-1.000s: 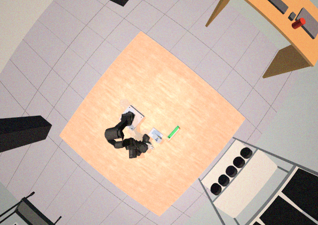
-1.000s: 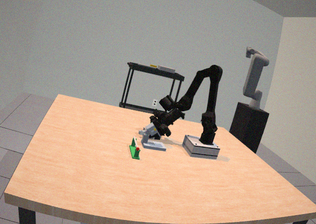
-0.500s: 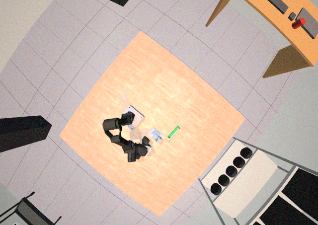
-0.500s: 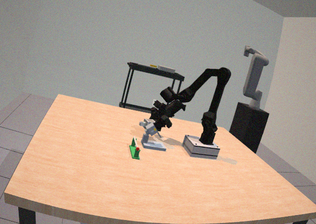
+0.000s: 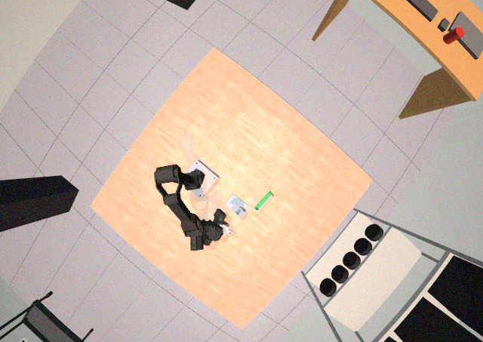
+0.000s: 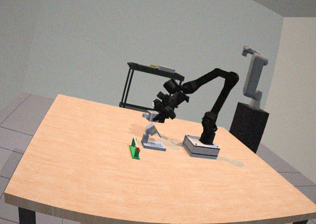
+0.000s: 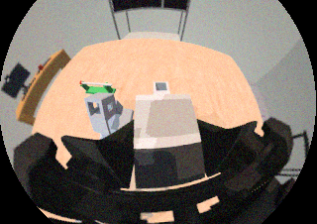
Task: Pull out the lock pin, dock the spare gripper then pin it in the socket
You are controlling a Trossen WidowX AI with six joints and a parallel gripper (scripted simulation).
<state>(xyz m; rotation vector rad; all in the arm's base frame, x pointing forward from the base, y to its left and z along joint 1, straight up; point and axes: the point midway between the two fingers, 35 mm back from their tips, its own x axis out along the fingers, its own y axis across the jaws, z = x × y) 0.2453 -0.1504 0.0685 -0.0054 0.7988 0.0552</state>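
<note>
My gripper tip is now 2 cm short of the grey mount, 12 cm to the right of it and 5 cm above it. The rest, counted from my gripper tip: green cradle: 12 cm ahead, 22 cm to the left, 8 cm below; spare gripper: 1 cm behind, 1 cm above.
</note>
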